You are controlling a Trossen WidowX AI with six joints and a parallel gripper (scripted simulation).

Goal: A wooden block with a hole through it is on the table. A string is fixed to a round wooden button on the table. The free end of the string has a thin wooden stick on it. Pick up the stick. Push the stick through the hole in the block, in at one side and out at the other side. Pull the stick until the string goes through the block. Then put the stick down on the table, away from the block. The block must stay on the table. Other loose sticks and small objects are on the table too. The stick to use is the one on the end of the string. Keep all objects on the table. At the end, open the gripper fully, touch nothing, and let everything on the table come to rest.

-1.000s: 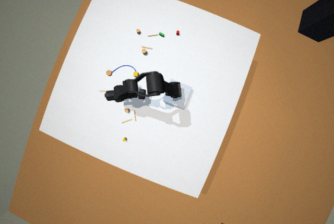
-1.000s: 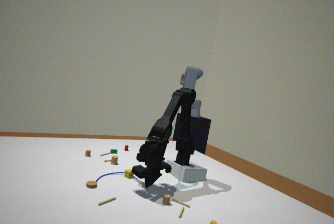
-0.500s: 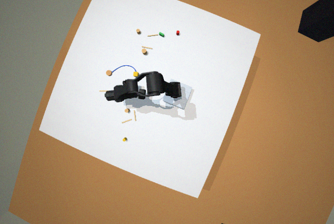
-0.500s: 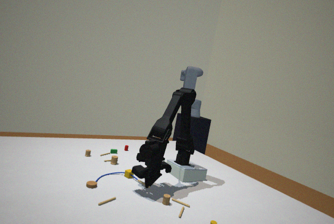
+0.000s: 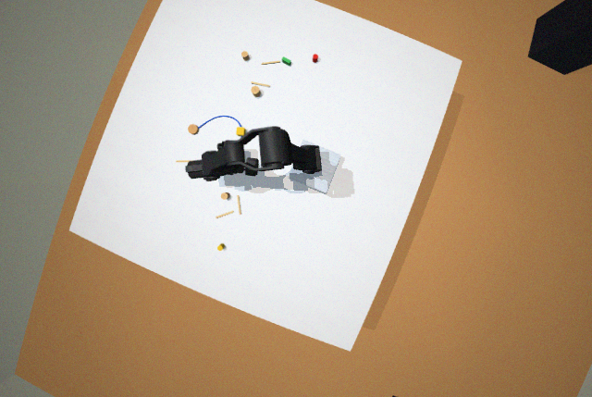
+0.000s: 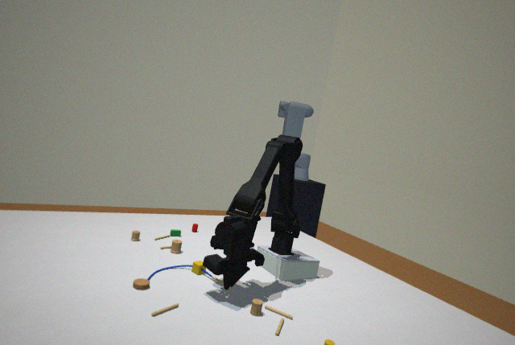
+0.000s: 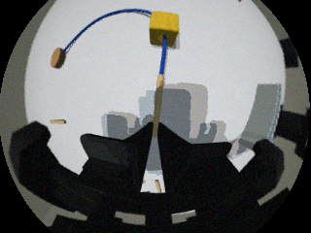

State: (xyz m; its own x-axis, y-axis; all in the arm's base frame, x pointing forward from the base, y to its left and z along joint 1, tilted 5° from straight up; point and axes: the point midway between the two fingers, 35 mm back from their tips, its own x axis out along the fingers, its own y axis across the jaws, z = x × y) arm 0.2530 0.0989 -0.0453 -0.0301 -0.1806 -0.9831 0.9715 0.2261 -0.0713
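My gripper tip is now 4 cm to the left of the thin wooden stick, 1 cm below it and 1 cm short of it. The rest, counted from my gripper tip: tan wooden block (29 cm to the right, 3 cm ahead, 2 cm above); then yellow cube (12 cm to the right, 3 cm ahead, 1 cm above); then round wooden button (22 cm ahead, 6 cm to the right, 1 cm above).
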